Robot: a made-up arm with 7 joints. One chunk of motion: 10 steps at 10 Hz.
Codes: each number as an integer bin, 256 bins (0 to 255) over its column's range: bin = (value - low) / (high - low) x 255, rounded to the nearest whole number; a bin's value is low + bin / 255 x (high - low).
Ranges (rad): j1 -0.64..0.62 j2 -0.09..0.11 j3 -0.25..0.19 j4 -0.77..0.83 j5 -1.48..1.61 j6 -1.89..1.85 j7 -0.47..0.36
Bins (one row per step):
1: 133 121 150 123 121 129 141
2: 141 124 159 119 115 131 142
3: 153 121 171 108 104 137 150
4: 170 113 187 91 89 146 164
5: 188 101 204 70 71 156 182
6: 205 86 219 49 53 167 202
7: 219 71 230 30 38 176 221
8: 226 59 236 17 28 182 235
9: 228 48 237 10 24 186 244
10: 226 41 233 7 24 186 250
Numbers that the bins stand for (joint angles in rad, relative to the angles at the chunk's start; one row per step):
1: 0.0172 0.0049 0.0088 0.0018 -0.0138 0.0020 -0.0111
2: 0.0567 0.0073 0.0244 -0.0233 -0.0865 0.0313 -0.0078
3: 0.1160 0.0049 0.0451 -0.0924 -0.2198 0.1193 0.0182
4: 0.2000 -0.0014 0.0727 -0.1990 -0.4015 0.2513 0.0638
5: 0.2889 -0.0108 0.1020 -0.3308 -0.6196 0.3980 0.1224
6: 0.3729 -0.0225 0.1279 -0.4625 -0.8378 0.5593 0.1875
7: 0.4421 -0.0343 0.1469 -0.5818 -1.0195 0.6913 0.2493
8: 0.4767 -0.0437 0.1572 -0.6633 -1.1407 0.7793 0.2949
9: 0.4866 -0.0524 0.1589 -0.7073 -1.1892 0.8380 0.3242
10: 0.4767 -0.0578 0.1520 -0.7261 -1.1892 0.8380 0.3437

